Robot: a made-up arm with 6 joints. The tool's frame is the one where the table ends. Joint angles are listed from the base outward.
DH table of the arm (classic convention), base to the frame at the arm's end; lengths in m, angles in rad. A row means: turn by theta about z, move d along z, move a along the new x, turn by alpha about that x. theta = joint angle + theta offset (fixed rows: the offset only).
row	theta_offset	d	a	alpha
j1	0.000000	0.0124	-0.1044	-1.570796
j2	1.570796	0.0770	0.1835	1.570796
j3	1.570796	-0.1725	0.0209	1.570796
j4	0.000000	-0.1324	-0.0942	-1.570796
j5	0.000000	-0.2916	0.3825	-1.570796
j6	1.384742	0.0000	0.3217	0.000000
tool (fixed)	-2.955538	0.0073	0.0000	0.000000
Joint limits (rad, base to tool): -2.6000..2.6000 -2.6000..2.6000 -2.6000..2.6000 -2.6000..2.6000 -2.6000..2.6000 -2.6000..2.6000
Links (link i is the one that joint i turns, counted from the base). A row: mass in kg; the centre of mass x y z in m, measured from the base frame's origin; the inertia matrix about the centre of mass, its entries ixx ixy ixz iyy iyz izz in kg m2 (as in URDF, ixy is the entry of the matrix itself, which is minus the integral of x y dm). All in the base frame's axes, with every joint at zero. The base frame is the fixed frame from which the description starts. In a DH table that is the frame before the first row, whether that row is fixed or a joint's. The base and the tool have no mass.
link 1: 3.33; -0.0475 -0.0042 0.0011; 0.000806 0 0.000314 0.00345 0 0.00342
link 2: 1.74; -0.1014 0.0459 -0.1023; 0.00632 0 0 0.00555 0.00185 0.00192
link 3: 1.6; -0.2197 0.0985 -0.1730; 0.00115 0.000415 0 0.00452 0 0.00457
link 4: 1.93; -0.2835 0.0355 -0.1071; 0.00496 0 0 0.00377 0.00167 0.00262
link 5: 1.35; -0.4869 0.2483 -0.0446; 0.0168 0.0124 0 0.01 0 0.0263
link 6: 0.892; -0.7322 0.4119 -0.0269; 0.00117 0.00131 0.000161 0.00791 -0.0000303 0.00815
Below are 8 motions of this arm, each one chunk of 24 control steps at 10 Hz.
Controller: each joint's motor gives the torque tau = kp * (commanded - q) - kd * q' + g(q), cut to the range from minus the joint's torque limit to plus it. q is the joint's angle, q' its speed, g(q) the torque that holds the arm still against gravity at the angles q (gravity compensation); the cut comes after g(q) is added. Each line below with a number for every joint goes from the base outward.
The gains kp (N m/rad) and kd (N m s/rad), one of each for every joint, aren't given. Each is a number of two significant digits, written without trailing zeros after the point. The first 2 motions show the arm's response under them.
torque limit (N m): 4.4 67 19 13 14 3.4
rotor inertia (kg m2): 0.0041 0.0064 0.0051 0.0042 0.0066 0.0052
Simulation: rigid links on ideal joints. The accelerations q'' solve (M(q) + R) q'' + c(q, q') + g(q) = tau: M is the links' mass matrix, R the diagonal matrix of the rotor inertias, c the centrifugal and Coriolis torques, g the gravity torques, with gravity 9.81 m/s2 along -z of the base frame. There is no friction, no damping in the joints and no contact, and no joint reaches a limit. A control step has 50 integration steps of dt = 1/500 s. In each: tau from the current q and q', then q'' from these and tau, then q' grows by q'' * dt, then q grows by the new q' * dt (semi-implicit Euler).
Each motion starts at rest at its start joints. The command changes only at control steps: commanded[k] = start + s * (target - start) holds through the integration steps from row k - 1 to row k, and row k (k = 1, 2, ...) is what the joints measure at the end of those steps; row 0 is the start. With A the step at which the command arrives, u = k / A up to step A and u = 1 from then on. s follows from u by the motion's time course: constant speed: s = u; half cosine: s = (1 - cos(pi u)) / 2; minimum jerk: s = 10 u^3 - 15 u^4 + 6 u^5; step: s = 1 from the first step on.
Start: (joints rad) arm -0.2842 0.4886 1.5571 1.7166 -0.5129 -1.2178
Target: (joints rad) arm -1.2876 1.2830 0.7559 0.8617 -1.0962 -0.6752
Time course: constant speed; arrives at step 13
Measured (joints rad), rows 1 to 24:
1: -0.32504 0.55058 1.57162 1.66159 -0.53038 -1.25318
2: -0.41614 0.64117 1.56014 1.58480 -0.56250 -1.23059
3: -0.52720 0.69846 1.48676 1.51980 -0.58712 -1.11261
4: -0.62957 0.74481 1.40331 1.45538 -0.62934 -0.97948
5: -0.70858 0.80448 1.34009 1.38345 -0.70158 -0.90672
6: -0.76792 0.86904 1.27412 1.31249 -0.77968 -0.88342
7: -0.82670 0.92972 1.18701 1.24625 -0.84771 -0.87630
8: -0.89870 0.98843 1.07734 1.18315 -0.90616 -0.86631
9: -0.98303 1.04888 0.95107 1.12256 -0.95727 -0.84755
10: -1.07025 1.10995 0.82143 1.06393 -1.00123 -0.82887
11: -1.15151 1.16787 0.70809 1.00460 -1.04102 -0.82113
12: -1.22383 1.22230 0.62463 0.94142 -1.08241 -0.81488
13: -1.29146 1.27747 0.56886 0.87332 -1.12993 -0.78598
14: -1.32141 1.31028 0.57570 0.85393 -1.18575 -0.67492
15: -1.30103 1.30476 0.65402 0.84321 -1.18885 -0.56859
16: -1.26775 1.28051 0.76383 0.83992 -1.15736 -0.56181
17: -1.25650 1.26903 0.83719 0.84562 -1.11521 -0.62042
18: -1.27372 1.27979 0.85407 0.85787 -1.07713 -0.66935
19: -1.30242 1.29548 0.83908 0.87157 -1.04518 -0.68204
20: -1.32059 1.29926 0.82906 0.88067 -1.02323 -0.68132
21: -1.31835 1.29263 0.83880 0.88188 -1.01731 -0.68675
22: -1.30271 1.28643 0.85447 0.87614 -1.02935 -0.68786
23: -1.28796 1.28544 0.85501 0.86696 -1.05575 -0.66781
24: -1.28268 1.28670 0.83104 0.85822 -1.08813 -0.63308
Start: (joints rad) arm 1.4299 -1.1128 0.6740 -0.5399 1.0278 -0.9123
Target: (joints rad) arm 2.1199 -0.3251 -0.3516 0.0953 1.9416 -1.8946
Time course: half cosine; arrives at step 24
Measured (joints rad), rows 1 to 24:
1: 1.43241 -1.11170 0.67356 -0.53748 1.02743 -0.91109
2: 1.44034 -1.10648 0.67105 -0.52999 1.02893 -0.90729
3: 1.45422 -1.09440 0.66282 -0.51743 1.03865 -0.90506
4: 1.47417 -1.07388 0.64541 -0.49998 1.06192 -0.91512
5: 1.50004 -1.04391 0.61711 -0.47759 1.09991 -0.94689
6: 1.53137 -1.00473 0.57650 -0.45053 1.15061 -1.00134
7: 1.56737 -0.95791 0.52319 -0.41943 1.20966 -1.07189
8: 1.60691 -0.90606 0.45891 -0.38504 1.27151 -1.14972
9: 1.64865 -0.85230 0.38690 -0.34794 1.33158 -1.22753
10: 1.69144 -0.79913 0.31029 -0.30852 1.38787 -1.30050
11: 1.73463 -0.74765 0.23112 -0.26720 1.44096 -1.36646
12: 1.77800 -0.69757 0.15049 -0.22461 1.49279 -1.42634
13: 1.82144 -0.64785 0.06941 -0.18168 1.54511 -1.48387
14: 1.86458 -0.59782 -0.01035 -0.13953 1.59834 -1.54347
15: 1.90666 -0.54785 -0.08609 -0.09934 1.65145 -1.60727
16: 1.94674 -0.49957 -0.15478 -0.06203 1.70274 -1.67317
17: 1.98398 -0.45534 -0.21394 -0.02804 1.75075 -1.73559
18: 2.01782 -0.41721 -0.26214 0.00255 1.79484 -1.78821
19: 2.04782 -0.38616 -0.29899 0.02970 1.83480 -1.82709
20: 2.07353 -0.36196 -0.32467 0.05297 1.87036 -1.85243
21: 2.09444 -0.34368 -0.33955 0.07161 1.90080 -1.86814
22: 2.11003 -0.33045 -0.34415 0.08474 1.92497 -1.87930
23: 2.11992 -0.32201 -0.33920 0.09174 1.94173 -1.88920
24: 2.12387 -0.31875 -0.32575 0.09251 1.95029 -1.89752
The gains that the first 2 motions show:
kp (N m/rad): 76 59 6.6 48 14 3
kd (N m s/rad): 2.7 1.5 0.26 2 0.49 0.074
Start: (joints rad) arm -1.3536 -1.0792 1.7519 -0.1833 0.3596 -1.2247
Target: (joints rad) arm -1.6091 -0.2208 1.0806 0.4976 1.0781 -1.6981
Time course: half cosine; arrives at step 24
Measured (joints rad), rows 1 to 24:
1: -1.35508 -1.07777 1.75331 -0.18212 0.36139 -1.22278
2: -1.35900 -1.07128 1.75651 -0.17760 0.36913 -1.21611
3: -1.36441 -1.05628 1.75876 -0.16769 0.38707 -1.20724
4: -1.37074 -1.03158 1.75732 -0.15066 0.41663 -1.20599
5: -1.37791 -0.99804 1.75036 -0.12595 0.45534 -1.22273
6: -1.38620 -0.95744 1.73621 -0.09436 0.49890 -1.25936
7: -1.39614 -0.91141 1.71343 -0.05763 0.54348 -1.30699
8: -1.40838 -0.86117 1.68117 -0.01786 0.58686 -1.35209
9: -1.42332 -0.80787 1.63910 0.02336 0.62865 -1.38494
10: -1.44073 -0.75250 1.58746 0.06536 0.66946 -1.40453
11: -1.45978 -0.69578 1.52732 0.10828 0.70978 -1.41770
12: -1.47934 -0.63817 1.46050 0.15247 0.74941 -1.43401
13: -1.49841 -0.58009 1.38923 0.19793 0.78758 -1.45968
14: -1.51636 -0.52216 1.31601 0.24401 0.82340 -1.49476
15: -1.53313 -0.46558 1.24349 0.28941 0.85623 -1.53430
16: -1.54896 -0.41214 1.17431 0.33257 0.88594 -1.57211
17: -1.56406 -0.36377 1.11085 0.37206 0.91294 -1.60390
18: -1.57831 -0.32183 1.05521 0.40689 0.93785 -1.62838
19: -1.59116 -0.28676 1.00912 0.43660 0.96107 -1.64655
20: -1.60187 -0.25829 0.97404 0.46110 0.98249 -1.66027
21: -1.60979 -0.23598 0.95107 0.48042 1.00144 -1.67130
22: -1.61461 -0.21979 0.94072 0.49447 1.01698 -1.68074
23: -1.61637 -0.21020 0.94273 0.50300 1.02840 -1.68867
24: -1.61538 -0.20795 0.95602 0.50567 1.03533 -1.69404

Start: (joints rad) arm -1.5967 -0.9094 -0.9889 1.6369 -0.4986 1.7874
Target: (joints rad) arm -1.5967 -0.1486 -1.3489 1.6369 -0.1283 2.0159
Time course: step
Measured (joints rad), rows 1 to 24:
1: -1.93888 -0.36524 -1.34157 1.86319 0.08196 1.86166
2: -2.07038 -0.05666 -1.37628 1.59917 -0.10153 1.78523
3: -2.00446 0.06794 -1.46711 1.48036 -0.25061 1.67406
4: -1.73128 0.03995 -1.43262 1.52642 -0.31275 1.74428
5: -1.37287 -0.06126 -1.49867 1.61214 -0.20611 2.00365
6: -1.06043 -0.16496 -1.55301 1.65965 -0.17444 2.20532
7: -0.87620 -0.19085 -1.54805 1.67547 -0.17554 2.23521
8: -0.84996 -0.14643 -1.48882 1.64997 -0.16292 2.11994
9: -0.93423 -0.07961 -1.41506 1.60857 -0.15408 1.94428
10: -1.07742 -0.03795 -1.36203 1.58033 -0.14965 1.84103
11: -1.26422 -0.04061 -1.33020 1.57781 -0.13349 1.87506
12: -1.51031 -0.06734 -1.29705 1.59438 -0.09979 1.97642
13: -1.73134 -0.12907 -1.20908 1.61916 -0.06841 2.01754
14: -1.86919 -0.20448 -1.14328 1.66021 -0.01444 2.00205
15: -1.95804 -0.23779 -1.11841 1.68681 -0.00502 1.99258
16: -2.00153 -0.21709 -1.15340 1.68479 -0.04286 2.02514
17: -1.97489 -0.18209 -1.25228 1.65940 -0.09014 2.06493
18: -1.85066 -0.16153 -1.35782 1.63790 -0.13536 2.03827
19: -1.62627 -0.14766 -1.42201 1.63643 -0.15953 1.95300
20: -1.46095 -0.10219 -1.45832 1.62143 -0.14005 1.90916
21: -1.38387 -0.07042 -1.42729 1.59508 -0.15650 1.92029
22: -1.37191 -0.06720 -1.39037 1.59487 -0.16822 1.98154
23: -1.42677 -0.09077 -1.37210 1.60861 -0.15364 2.05293
24: -1.56261 -0.11711 -1.35328 1.62311 -0.12849 2.07541

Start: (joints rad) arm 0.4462 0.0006 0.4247 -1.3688 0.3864 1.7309
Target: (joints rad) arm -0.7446 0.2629 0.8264 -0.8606 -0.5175 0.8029
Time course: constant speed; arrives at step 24
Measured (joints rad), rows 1 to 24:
1: 0.41942 0.01693 0.45971 -1.36607 0.39774 1.70791
2: 0.37484 0.03390 0.48752 -1.34586 0.37314 1.63615
3: 0.31609 0.04255 0.49803 -1.31565 0.31066 1.54349
4: 0.24740 0.04931 0.51013 -1.28216 0.23611 1.47878
5: 0.18005 0.05731 0.52888 -1.25056 0.16720 1.46207
6: 0.12165 0.06534 0.54863 -1.22646 0.11529 1.47527
7: 0.07452 0.07360 0.56351 -1.20990 0.08161 1.48299
8: 0.03530 0.08455 0.57450 -1.19627 0.06059 1.45713
9: -0.00232 0.09886 0.58477 -1.18093 0.04395 1.39371
10: -0.04357 0.11446 0.59506 -1.16179 0.02293 1.31349
11: -0.09119 0.12916 0.60550 -1.13897 -0.00821 1.24508
12: -0.14524 0.14196 0.61735 -1.11383 -0.04975 1.20419
13: -0.20311 0.15258 0.63237 -1.08843 -0.09771 1.18538
14: -0.26055 0.16123 0.65192 -1.06468 -0.14677 1.17042
15: -0.31382 0.16873 0.67610 -1.04365 -0.19267 1.14324
16: -0.36167 0.17619 0.70279 -1.02509 -0.23348 1.09956
17: -0.40590 0.18458 0.72769 -1.00756 -0.26967 1.04719
18: -0.45003 0.19476 0.74641 -0.98921 -0.30333 0.99889
19: -0.49703 0.20720 0.75758 -0.96871 -0.33651 0.96225
20: -0.54759 0.22154 0.76407 -0.94596 -0.37012 0.93415
21: -0.60017 0.23645 0.77126 -0.92197 -0.40419 0.90426
22: -0.65244 0.25034 0.78364 -0.89824 -0.43901 0.86440
23: -0.70290 0.26216 0.80227 -0.87588 -0.47553 0.81512
24: -0.75178 0.27182 0.82468 -0.85508 -0.51453 0.76491

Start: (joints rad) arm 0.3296 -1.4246 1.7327 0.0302 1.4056 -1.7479
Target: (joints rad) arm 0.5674 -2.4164 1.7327 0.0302 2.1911 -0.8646
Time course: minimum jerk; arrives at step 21
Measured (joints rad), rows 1 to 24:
1: 0.32982 -1.42516 1.73179 0.03033 1.40616 -1.74714
2: 0.33111 -1.42947 1.72571 0.03105 1.40966 -1.74145
3: 0.33389 -1.44301 1.70994 0.03226 1.41774 -1.72461
4: 0.33839 -1.47018 1.68264 0.03357 1.43109 -1.69384
5: 0.34496 -1.51179 1.64547 0.03487 1.45062 -1.65192
6: 0.35417 -1.56580 1.60266 0.03642 1.47773 -1.60255
7: 0.36644 -1.62996 1.55898 0.03846 1.51384 -1.54495
8: 0.38170 -1.70303 1.51895 0.04093 1.55963 -1.47434
9: 0.39953 -1.78357 1.48727 0.04360 1.61491 -1.38770
10: 0.41955 -1.86881 1.46894 0.04628 1.67903 -1.28868
11: 0.44140 -1.95528 1.46867 0.04868 1.75098 -1.18732
12: 0.46427 -2.04036 1.49014 0.05017 1.82893 -1.09511
13: 0.48686 -2.12265 1.53521 0.04970 1.91018 -1.01981
14: 0.50792 -2.20122 1.60328 0.04623 1.99164 -0.96446
15: 0.52696 -2.27507 1.69084 0.03903 2.07007 -0.92980
16: 0.54432 -2.34274 1.79145 0.02795 2.14238 -0.91568
17: 0.56070 -2.40193 1.89669 0.01359 2.20603 -0.92039
18: 0.57636 -2.44943 1.99763 -0.00248 2.25924 -0.93973
19: 0.59085 -2.48174 2.08632 -0.01764 2.30090 -0.96678
20: 0.60308 -2.49642 2.15639 -0.02856 2.33038 -0.99157
21: 0.61195 -2.49365 2.20276 -0.03199 2.34790 -1.00097
22: 0.61690 -2.47693 2.22120 -0.02611 2.35452 -0.98142
23: 0.61767 -2.45161 2.20972 -0.01242 2.35027 -0.92923
24: 0.61479 -2.42365 2.16667 0.00564 2.33576 -0.85957

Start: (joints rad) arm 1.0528 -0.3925 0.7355 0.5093 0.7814 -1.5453
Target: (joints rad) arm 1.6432 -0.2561 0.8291 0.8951 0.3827 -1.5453
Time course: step
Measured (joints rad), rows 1 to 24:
1: 1.18963 -0.42749 0.80831 0.75756 0.59327 -1.14269
2: 1.45865 -0.27382 0.81740 0.88952 0.37208 -1.09862
3: 1.70104 -0.08587 0.74313 0.94067 0.38074 -1.64129
4: 1.76694 -0.08875 0.87772 0.98868 0.31538 -1.95088
5: 1.69145 -0.21409 1.08137 0.97897 0.28111 -1.96338
6: 1.60715 -0.29824 1.14899 0.93778 0.41641 -1.75364
7: 1.63430 -0.30040 1.12342 0.86537 0.55856 -1.43765
8: 1.67406 -0.28490 1.09933 0.83032 0.62129 -1.15807
9: 1.66878 -0.28886 1.10195 0.83200 0.60045 -1.16118
10: 1.65142 -0.29738 1.09034 0.85372 0.53384 -1.42068
11: 1.64745 -0.27269 1.05275 0.89067 0.44848 -1.67050
12: 1.65035 -0.22510 0.98323 0.93006 0.37692 -1.76533
13: 1.64510 -0.19780 0.88309 0.94911 0.34212 -1.72128
14: 1.63207 -0.21332 0.77179 0.93677 0.33668 -1.61232
15: 1.62560 -0.25269 0.66957 0.90396 0.34225 -1.48901
16: 1.63304 -0.28201 0.59341 0.87114 0.33849 -1.37745
17: 1.64482 -0.28720 0.55073 0.85394 0.32213 -1.31644
18: 1.64759 -0.27697 0.53969 0.85710 0.30750 -1.34074
19: 1.63843 -0.26263 0.55916 0.87649 0.30113 -1.43660
20: 1.62598 -0.24863 0.60731 0.90210 0.30003 -1.55099
21: 1.62163 -0.23807 0.67523 0.92050 0.30624 -1.63296
22: 1.62878 -0.23547 0.74969 0.92286 0.32661 -1.65237
23: 1.64058 -0.24221 0.82053 0.91166 0.36319 -1.60496
24: 1.64875 -0.25392 0.88314 0.89580 0.40925 -1.52167

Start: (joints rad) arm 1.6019 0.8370 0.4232 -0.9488 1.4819 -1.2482
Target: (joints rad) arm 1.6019 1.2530 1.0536 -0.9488 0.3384 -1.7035
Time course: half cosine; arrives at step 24
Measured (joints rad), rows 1 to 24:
1: 1.60196 0.83915 0.42529 -0.94925 1.47887 -1.25058
2: 1.60237 0.84619 0.43272 -0.95001 1.46811 -1.25921
3: 1.60342 0.85734 0.44609 -0.95052 1.44791 -1.27421
4: 1.60473 0.87099 0.46458 -0.95088 1.41795 -1.29238
5: 1.60551 0.88711 0.48809 -0.95093 1.37775 -1.31103
6: 1.60548 0.90571 0.51669 -0.95052 1.32734 -1.32930
7: 1.60492 0.92621 0.55017 -0.94979 1.26766 -1.34788
8: 1.60414 0.94829 0.58815 -0.94900 1.20044 -1.36809
9: 1.60330 0.97188 0.62999 -0.94839 1.12798 -1.39064
10: 1.60250 0.99680 0.67468 -0.94818 1.05277 -1.41541
11: 1.60188 1.02272 0.72107 -0.94842 0.97684 -1.44189
12: 1.60158 1.04921 0.76799 -0.94901 0.90148 -1.46948
13: 1.60160 1.07577 0.81411 -0.94976 0.82738 -1.49752
14: 1.60175 1.10186 0.85793 -0.95049 0.75488 -1.52533
15: 1.60182 1.12702 0.89789 -0.95102 0.68423 -1.55240
16: 1.60164 1.15087 0.93259 -0.95119 0.61583 -1.57855
17: 1.60117 1.17312 0.96094 -0.95086 0.55049 -1.60388
18: 1.60046 1.19354 0.98242 -0.94998 0.48958 -1.62859
19: 1.59965 1.21187 0.99726 -0.94855 0.43492 -1.65266
20: 1.59889 1.22777 1.00654 -0.94673 0.38856 -1.67551
21: 1.59831 1.24078 1.01197 -0.94483 0.35234 -1.69581
22: 1.59802 1.25034 1.01539 -0.94326 0.32759 -1.71160
23: 1.59809 1.25593 1.01812 -0.94238 0.31484 -1.72088
24: 1.59847 1.25720 1.02055 -0.94242 0.31387 -1.72239

